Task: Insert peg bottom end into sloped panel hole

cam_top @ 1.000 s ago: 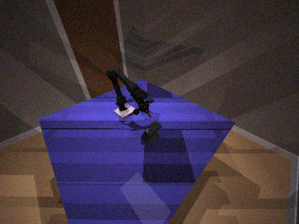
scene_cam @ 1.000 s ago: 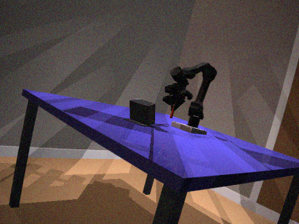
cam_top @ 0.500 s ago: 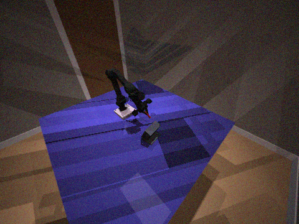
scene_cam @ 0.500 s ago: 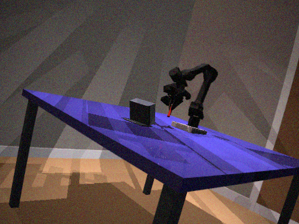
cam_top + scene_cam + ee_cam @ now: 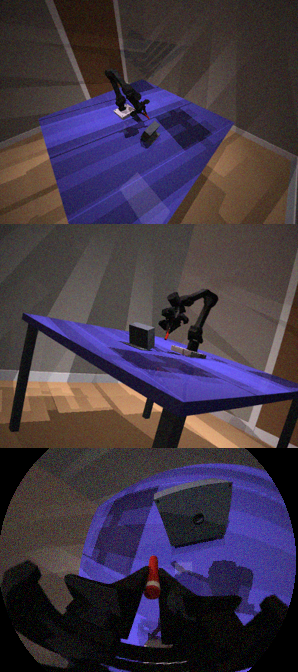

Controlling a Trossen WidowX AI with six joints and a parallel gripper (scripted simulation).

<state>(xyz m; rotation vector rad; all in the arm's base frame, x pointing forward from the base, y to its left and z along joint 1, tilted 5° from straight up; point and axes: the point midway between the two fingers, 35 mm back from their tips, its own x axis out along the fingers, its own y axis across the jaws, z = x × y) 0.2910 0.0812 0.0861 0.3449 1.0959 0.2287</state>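
Now: the dark sloped panel 13 cm ahead of my gripper tip, 5 cm to the right of it and 5 cm below it. The rest, counted from my gripper tip: red peg 1 cm to the right, 1 cm behind, 1 cm above.
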